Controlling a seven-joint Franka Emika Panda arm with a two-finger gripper.
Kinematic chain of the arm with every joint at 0, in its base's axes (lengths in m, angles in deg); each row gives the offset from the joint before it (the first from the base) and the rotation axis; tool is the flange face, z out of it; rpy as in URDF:
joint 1: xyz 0 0 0.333 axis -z
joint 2: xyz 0 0 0 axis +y
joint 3: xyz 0 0 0.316 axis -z
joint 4: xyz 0.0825 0 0 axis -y
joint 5: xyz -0.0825 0 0.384 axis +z
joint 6: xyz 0 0 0 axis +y
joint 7: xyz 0.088 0 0 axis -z
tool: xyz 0 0 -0.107 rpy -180 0 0
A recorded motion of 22 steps. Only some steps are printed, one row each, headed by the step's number.
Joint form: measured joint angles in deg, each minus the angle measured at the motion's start. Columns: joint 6, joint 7, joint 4, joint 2, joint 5, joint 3, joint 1.
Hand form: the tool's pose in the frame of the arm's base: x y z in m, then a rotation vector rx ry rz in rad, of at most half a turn. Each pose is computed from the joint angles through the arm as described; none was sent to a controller.
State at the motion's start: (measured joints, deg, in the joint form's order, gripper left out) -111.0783 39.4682 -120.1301 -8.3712 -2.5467 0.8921 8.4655
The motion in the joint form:
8: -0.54 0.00 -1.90 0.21 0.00 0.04 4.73
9: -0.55 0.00 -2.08 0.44 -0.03 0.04 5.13
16: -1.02 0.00 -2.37 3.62 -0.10 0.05 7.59
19: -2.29 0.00 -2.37 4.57 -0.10 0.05 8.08
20: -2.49 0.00 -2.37 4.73 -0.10 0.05 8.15
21: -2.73 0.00 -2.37 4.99 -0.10 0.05 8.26
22: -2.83 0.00 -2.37 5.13 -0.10 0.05 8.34
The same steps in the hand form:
8: 0.4890 -0.1264 0.4672 2.7745 -1.3712 -0.0462
9: 0.4881 -0.1298 0.4638 2.7681 -1.3795 -0.0568
16: 0.4881 -0.1525 0.4339 2.7274 -1.4301 -0.1369
19: 0.4908 -0.1578 0.4271 2.7235 -1.4416 -0.1289
20: 0.4912 -0.1586 0.4259 2.7229 -1.4432 -0.1279
21: 0.4918 -0.1597 0.4239 2.7216 -1.4456 -0.1285
22: 0.4920 -0.1605 0.4228 2.7206 -1.4473 -0.1297

